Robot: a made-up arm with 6 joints. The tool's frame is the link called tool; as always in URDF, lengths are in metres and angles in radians.
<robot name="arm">
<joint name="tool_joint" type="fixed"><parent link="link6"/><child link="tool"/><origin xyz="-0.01 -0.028 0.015" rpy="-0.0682 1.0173 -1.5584"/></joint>
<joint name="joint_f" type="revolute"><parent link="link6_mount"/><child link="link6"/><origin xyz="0.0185 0.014 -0.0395"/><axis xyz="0 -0.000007 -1"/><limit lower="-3.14" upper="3.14" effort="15" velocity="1.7"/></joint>
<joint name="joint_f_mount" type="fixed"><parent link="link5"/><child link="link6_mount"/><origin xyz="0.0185 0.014 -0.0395"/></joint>
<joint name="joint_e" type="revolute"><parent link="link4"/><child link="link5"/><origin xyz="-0.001 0.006 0.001"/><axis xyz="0 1 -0.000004"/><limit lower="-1.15" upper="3.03" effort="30" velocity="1.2"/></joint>
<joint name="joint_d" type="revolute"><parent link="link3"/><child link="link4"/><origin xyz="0.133 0.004 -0.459"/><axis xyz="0 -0.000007 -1"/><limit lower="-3.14" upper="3.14" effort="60" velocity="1"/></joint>
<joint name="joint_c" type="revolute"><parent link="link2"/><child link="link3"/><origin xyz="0.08 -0.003 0.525"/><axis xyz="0 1 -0.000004"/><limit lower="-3.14" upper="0.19" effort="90" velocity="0.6"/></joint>
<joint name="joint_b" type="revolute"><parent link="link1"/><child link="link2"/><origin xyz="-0.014 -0.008 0.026"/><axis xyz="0 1 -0.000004"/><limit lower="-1.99" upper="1.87" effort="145" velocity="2.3"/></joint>
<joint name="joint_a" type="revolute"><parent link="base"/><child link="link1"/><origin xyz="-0.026 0.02 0.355"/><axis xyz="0 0 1"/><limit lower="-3.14" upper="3.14" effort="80" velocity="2.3"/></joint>
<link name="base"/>
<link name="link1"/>
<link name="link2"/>
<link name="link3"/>
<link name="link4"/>
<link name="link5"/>
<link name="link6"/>
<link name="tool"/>
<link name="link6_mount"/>
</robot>
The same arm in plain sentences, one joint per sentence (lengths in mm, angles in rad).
The arm has six revolute joints in a row. What follows holds with every joint at zero, and every direction is one of the base frame's.
The first joint is mounted 26 mm along -x and 20 mm along +y and 355 mm along +z from the base frame's origin and turns about +z, from -3.14 to 3.14 rad.
The second joint is mounted 14 mm along -x and 8 mm along -y and 26 mm along +z from the first joint and turns about +y, from -1.99 to 1.87 rad.
The third joint is mounted 80 mm along +x and 3 mm along -y and 525 mm along +z from the second joint and turns about +y, from -3.14 to 0.19 rad.
The fourth joint is mounted 133 mm along +x and 4 mm along +y and 459 mm along -z from the third joint and turns about -z, from -3.14 to 3.14 rad.
The fifth joint is mounted 1 mm along -x and 6 mm along +y and 1 mm along +z from the fourth joint and turns about +y, from -1.15 to 3.03 rad.
The sixth joint is mounted 37 mm along +x and 28 mm along +y and 79 mm along -z from the fifth joint and turns about -z, from -3.14 to 3.14 rad.
The tool frame, which is the frame that the pose is given for, is mounted 10 mm along -x and 28 mm along -y and 15 mm along +z from the sixth joint; its axes are the base frame's turned by roll -0.0682, pitch 1.0173 and yaw -1.5584 rad (as in URDF: about the fixed x, then y, then z).

